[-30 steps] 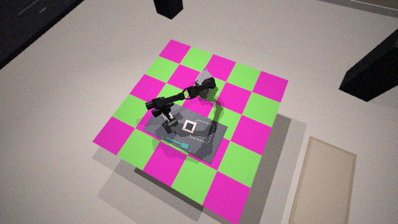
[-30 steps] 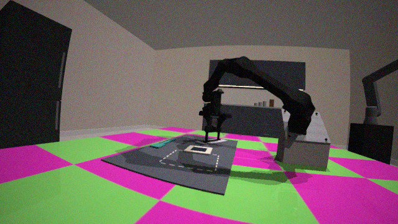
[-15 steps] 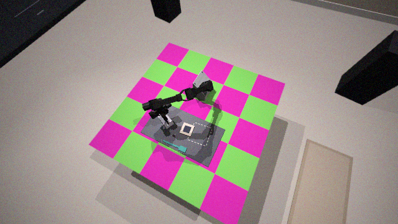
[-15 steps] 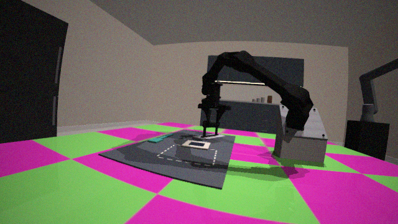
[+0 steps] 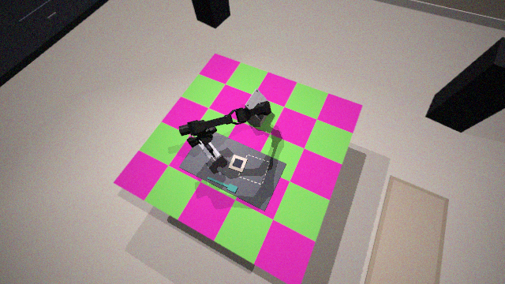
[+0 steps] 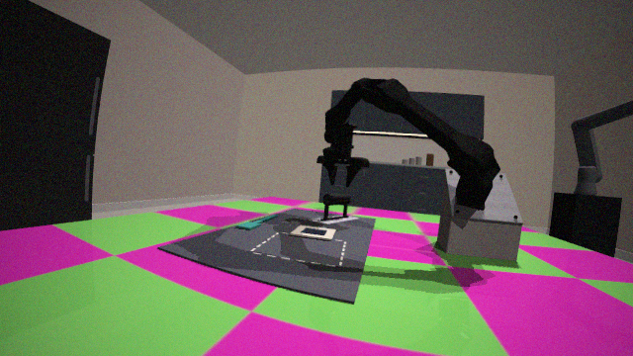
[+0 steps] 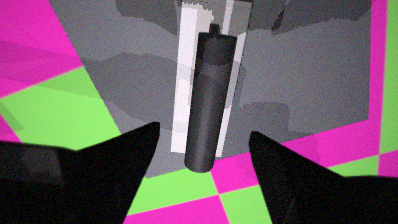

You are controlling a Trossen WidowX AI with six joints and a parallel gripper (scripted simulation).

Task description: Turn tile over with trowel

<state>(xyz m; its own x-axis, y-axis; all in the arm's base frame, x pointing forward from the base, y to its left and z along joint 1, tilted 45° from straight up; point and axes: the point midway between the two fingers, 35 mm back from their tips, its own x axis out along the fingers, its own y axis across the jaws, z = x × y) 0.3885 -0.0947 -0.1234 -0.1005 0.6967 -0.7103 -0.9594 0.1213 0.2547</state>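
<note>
Now: gripper tip 8 cm above the small trowel, 2 cm to the right of it and 1 cm short of it. Round my gripper tip: tile 24 cm to the left, 11 cm below, 3 cm behind; teal flat tool 25 cm to the left, 14 cm ahead, 11 cm below; grey mat 21 cm to the left, 14 cm below, 1 cm ahead.
</note>
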